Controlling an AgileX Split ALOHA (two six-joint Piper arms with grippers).
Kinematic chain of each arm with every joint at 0, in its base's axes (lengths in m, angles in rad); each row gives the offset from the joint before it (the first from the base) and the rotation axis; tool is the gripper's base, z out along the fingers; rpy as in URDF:
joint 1: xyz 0 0 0.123 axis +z
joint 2: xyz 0 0 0 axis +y
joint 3: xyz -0.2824 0 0.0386 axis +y
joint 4: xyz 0.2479 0 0.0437 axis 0.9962 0 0.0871
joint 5: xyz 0 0 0 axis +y
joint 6: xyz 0.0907 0 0.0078 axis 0.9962 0 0.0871
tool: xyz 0 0 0 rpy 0 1.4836 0
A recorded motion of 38 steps. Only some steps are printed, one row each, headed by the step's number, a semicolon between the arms.
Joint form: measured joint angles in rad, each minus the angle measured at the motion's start. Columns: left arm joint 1, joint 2, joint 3, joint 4, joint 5, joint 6; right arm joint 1, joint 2, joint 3, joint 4, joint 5, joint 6.
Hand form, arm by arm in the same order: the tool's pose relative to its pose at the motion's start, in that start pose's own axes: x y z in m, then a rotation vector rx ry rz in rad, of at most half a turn. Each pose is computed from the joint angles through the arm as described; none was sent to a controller.
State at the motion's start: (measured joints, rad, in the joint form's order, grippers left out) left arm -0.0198 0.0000 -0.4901 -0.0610 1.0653 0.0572; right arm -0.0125 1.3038 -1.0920 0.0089 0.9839 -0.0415
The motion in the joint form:
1: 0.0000 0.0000 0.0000 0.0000 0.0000 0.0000; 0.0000 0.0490 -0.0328 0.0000 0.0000 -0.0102
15: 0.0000 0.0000 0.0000 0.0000 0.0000 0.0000; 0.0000 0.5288 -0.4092 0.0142 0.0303 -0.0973
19: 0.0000 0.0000 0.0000 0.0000 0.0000 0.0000; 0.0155 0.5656 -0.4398 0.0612 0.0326 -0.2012
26: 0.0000 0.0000 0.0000 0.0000 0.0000 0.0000; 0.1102 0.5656 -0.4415 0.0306 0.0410 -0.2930
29: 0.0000 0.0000 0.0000 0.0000 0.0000 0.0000; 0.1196 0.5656 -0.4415 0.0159 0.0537 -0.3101
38: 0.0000 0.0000 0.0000 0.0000 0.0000 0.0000; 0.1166 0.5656 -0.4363 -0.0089 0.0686 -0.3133
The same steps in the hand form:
1: 0.0000 0.0000 0.0000 0.0000 0.0000 0.0000; -0.0096 -0.0004 0.0084 -0.0007 0.0162 -0.0101
15: 0.0000 0.0000 0.0000 0.0000 0.0000 0.0000; -0.0937 -0.0031 0.1080 -0.0244 0.1483 -0.0878
19: 0.0000 0.0000 0.0000 0.0000 0.0000 0.0000; -0.0991 0.0064 0.1171 -0.0766 0.1498 -0.1779
26: 0.0000 0.0000 0.0000 0.0000 0.0000 0.0000; -0.0976 0.0414 0.1159 -0.0957 0.1533 -0.3757
29: 0.0000 0.0000 0.0000 0.0000 0.0000 0.0000; -0.0963 0.0439 0.1156 -0.0906 0.1663 -0.4105
38: 0.0000 0.0000 0.0000 0.0000 0.0000 0.0000; -0.0939 0.0406 0.1165 -0.0725 0.1890 -0.4256

